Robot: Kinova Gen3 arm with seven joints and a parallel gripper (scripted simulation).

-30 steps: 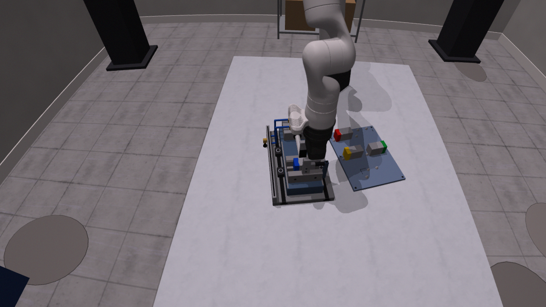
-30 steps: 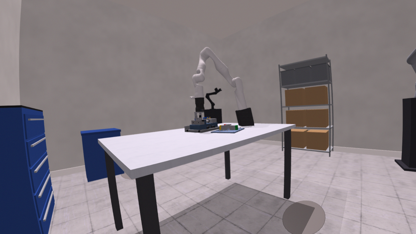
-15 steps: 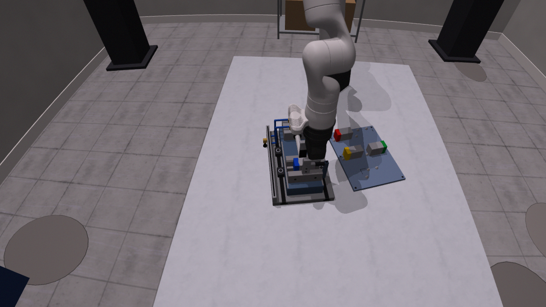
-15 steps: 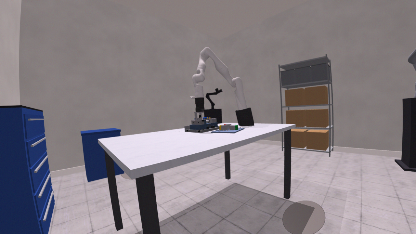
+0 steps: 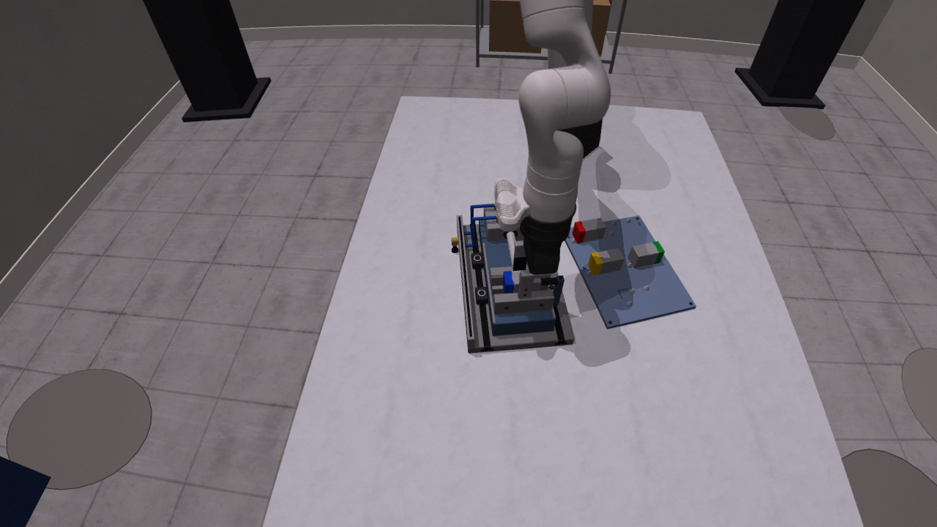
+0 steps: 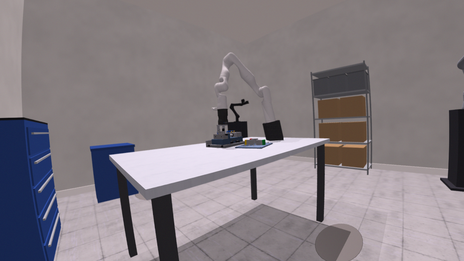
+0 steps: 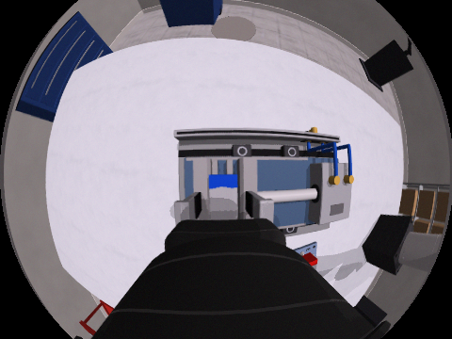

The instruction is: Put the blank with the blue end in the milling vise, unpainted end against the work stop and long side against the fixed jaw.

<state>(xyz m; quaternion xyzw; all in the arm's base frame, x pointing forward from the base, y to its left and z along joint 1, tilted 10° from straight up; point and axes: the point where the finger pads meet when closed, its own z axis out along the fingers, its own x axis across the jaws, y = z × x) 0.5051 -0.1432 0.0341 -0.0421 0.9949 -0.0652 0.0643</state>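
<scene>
My gripper is now 20 mm above the blue-ended blank. The rest, counted from my hand: vise base rail (70 mm behind, 100 mm to the right, 80 mm below); then work stop rod (10 mm behind, 50 mm to the left, 30 mm below); then fixed jaw (20 mm ahead, 40 mm below).
</scene>
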